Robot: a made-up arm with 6 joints. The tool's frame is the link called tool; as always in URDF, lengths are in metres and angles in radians. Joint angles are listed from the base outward.
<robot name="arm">
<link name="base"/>
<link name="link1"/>
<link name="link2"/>
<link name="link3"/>
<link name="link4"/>
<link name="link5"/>
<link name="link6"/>
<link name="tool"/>
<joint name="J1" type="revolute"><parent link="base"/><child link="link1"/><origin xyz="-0.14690 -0.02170 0.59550" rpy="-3.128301 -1.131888 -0.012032"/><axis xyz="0 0 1"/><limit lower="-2.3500" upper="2.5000"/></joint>
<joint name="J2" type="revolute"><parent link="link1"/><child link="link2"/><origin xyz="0.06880 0.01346 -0.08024" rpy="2.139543 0.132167 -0.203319"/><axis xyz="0 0 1"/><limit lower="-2.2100" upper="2.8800"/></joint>
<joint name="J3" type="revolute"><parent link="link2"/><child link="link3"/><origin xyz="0.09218 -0.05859 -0.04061" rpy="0.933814 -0.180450 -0.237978"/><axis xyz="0 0 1"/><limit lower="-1.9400" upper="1.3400"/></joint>
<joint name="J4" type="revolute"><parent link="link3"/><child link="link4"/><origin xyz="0.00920 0.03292 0.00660" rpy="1.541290 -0.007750 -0.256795"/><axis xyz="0 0 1"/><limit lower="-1.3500" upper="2.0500"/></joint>
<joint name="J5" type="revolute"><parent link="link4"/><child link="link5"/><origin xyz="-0.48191 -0.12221 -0.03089" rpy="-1.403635 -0.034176 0.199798"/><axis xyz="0 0 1"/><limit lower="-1.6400" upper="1.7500"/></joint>
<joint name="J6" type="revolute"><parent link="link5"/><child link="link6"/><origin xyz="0.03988 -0.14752 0.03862" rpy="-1.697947 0.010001 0.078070"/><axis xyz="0 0 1"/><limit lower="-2.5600" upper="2.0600"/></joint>
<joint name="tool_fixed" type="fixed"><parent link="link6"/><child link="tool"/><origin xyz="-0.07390 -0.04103 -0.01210" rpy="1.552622 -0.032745 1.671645"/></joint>
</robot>
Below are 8 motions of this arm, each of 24 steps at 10 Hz.
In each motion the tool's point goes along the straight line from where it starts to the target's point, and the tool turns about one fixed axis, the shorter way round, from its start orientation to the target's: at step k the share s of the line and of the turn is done. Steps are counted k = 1, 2, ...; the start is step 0. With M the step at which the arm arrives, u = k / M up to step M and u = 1 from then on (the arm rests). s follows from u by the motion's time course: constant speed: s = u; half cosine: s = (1 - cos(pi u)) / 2; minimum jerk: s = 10 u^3 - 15 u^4 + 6 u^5.
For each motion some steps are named. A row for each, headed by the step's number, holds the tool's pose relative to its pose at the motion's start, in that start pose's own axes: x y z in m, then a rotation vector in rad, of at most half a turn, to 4 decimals.
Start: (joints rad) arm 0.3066 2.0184 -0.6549 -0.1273 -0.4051 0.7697
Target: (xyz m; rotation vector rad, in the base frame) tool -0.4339 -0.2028 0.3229 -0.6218 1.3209 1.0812
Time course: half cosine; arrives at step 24
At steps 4, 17, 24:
4: 0.0111 0.0079 0.0289 -0.1143 -0.0521 0.0040
17: 0.1329 0.0948 0.3471 -1.3724 -0.6261 0.0478
24: 0.1652 0.1179 0.4315 -1.7061 -0.7784 0.0595

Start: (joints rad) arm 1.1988 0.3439 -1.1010 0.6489 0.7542 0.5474
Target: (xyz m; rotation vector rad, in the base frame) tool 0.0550 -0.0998 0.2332 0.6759 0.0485 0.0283
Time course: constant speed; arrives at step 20
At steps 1, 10, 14, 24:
1: 0.0178 -0.0126 0.0039 -0.0384 -0.0064 0.0506
10: 0.1779 -0.1260 0.0390 -0.3837 -0.0642 0.5063
14: 0.2491 -0.1764 0.0546 -0.5371 -0.0899 0.7089
24: 0.3558 -0.2520 0.0780 -0.7673 -0.1284 1.0127

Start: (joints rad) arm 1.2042 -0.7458 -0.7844 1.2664 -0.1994 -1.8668
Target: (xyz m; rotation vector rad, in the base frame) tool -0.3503 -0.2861 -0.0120 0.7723 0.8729 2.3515
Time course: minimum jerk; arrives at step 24
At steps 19, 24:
19: 0.3575 -0.2432 -0.4247 0.0151 0.0905 0.4460
24: 0.3822 -0.2600 -0.4540 0.0162 0.0968 0.4767

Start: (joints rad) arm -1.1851 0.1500 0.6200 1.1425 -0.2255 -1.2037
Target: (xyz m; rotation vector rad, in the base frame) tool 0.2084 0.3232 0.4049 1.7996 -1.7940 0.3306
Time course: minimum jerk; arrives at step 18
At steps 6, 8, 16, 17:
6: 0.0211 0.0603 -0.0267 -0.1509 -0.2726 -0.3018
8: 0.0399 0.1139 -0.0505 -0.2851 -0.5152 -0.5703
16: 0.0995 0.2839 -0.1258 -0.7105 -1.2837 -1.4212
17: 0.1005 0.2867 -0.1270 -0.7177 -1.2967 -1.4355

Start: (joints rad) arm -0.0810 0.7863 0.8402 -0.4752 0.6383 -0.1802
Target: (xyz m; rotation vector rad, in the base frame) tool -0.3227 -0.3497 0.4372 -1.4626 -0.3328 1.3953
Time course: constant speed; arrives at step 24
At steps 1, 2, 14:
1: 0.0107 0.0112 0.0108 -0.0080 -0.0477 -0.0124
2: 0.0215 0.0224 0.0217 -0.0160 -0.0954 -0.0247
14: 0.1504 0.1565 0.1516 -0.1120 -0.6675 -0.1729

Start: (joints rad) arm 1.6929 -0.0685 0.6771 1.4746 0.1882 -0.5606
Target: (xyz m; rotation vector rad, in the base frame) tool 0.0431 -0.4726 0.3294 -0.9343 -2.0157 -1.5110
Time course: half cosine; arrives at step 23
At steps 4, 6, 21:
4: -0.0015 0.0039 0.0019 -0.0053 -0.0464 -0.0114
6: -0.0032 0.0085 0.0041 -0.0116 -0.1012 -0.0248
21: -0.0200 0.0527 0.0255 -0.0715 -0.6259 -0.1532

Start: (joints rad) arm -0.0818 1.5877 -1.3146 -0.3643 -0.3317 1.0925
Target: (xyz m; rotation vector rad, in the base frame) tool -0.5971 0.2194 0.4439 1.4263 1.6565 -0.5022
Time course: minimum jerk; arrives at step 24
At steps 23, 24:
23: 0.1054 -0.0626 0.0620 0.0989 -0.1578 0.3688
24: 0.1055 -0.0626 0.0621 0.0989 -0.1579 0.3690

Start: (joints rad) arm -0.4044 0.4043 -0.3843 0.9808 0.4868 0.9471
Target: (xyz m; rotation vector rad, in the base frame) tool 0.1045 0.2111 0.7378 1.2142 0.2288 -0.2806
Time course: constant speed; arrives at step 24
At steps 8, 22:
8: -0.0338 0.0436 0.1197 0.5611 0.1572 0.0428
22: -0.0931 0.1199 0.3292 1.5431 0.4322 0.1177

